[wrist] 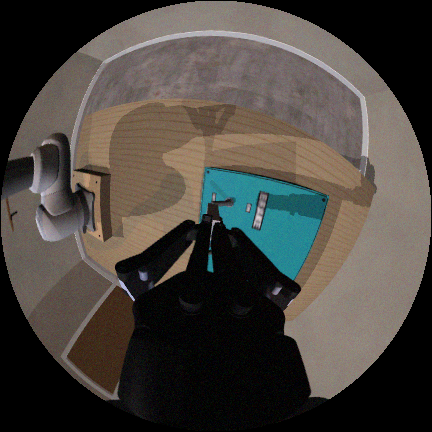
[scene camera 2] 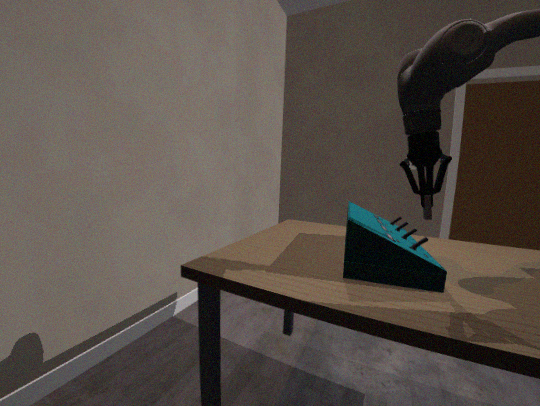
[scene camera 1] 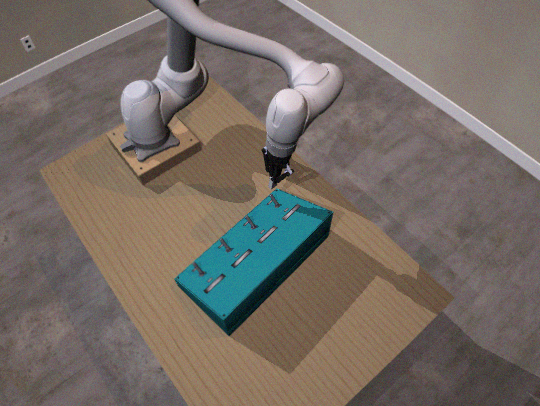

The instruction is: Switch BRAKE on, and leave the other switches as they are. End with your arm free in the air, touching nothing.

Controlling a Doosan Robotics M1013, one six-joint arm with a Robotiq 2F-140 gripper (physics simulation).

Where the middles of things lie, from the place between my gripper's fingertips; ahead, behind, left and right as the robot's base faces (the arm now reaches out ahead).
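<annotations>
Teal sloped switch panel [scene camera 1: 234, 282]: my hand 10 cm above it, 13 cm short of it, 16 cm to the left of it.
</annotations>
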